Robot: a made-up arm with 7 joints.
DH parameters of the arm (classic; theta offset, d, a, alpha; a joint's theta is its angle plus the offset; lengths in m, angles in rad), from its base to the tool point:
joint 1: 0 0.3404 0 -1.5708
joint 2: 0 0 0 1.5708
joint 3: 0 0.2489 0.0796 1.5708
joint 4: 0 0 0.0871 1.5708
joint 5: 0 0.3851 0 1.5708
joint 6: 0 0 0.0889 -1.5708
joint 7: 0 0.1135 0 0
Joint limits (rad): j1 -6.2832..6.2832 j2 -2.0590..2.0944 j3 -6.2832..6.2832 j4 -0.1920..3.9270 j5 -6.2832..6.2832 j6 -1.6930..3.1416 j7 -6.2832..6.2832
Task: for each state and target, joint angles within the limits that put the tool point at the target. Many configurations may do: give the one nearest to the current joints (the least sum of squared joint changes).
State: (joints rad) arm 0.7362 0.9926 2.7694 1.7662 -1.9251 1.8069 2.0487
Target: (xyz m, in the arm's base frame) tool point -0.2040 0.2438 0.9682
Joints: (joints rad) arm 0.8547 0.7886 2.7063 1.7861 -1.9613 1.6582 2.0487
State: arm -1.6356 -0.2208 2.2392 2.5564 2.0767 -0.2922 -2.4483
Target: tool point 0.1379 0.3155 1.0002
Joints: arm -1.3437 -0.3184 2.3210 2.8391 2.0588 -0.2280 -2.4483
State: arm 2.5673 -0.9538 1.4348 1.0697 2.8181 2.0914 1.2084
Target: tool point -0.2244 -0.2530 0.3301
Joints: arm 2.6526 -1.0018 1.3037 0.0971 2.7402 2.5273 1.2084
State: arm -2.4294 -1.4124 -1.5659 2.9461 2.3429 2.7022 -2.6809
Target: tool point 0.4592 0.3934 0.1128
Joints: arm -2.4310 -2.0590 -1.5641 2.8234 2.5055 2.5023 -2.6809
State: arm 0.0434 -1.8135 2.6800 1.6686 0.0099 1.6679 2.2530
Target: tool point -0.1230 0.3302 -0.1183
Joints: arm 0.0078 -1.7872 2.4845 1.5823 -0.0347 1.7170 2.2530
